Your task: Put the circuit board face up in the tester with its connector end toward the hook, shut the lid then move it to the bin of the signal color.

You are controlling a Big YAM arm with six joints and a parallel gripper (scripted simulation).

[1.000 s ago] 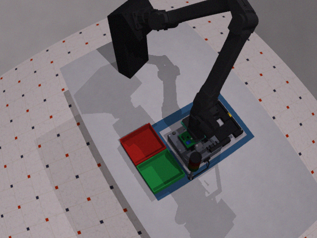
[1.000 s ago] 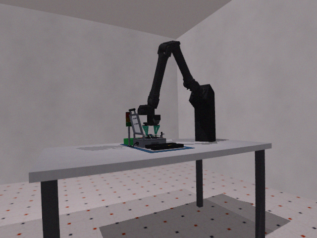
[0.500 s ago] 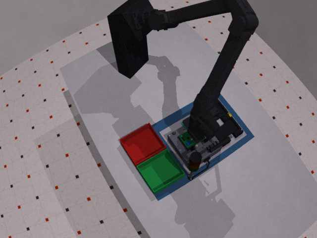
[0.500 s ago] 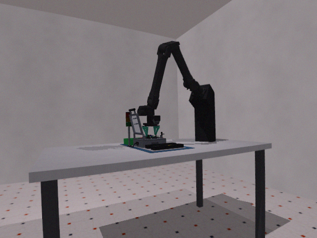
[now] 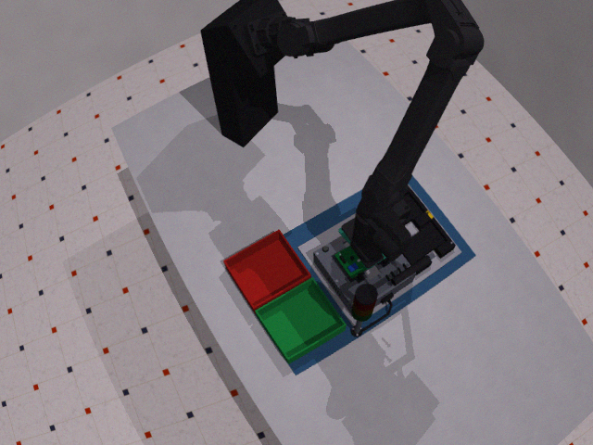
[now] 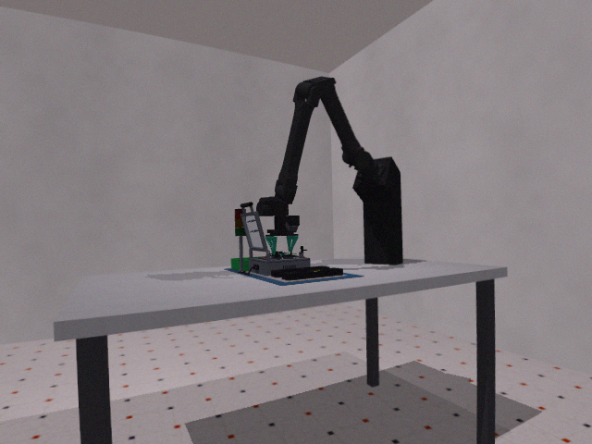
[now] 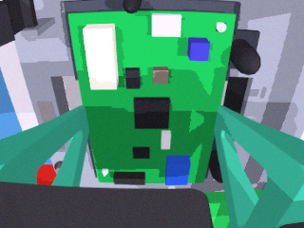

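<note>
Right now the green circuit board is right at my hand. From my hand the other things lie so: latch hook (7 cm behind, 5 cm to the left, 1 cm above); then tester lid (12 cm ahead, 10 cm above, 2 cm to the left); then tester plate (1 cm to the left, 1 cm below).
</note>
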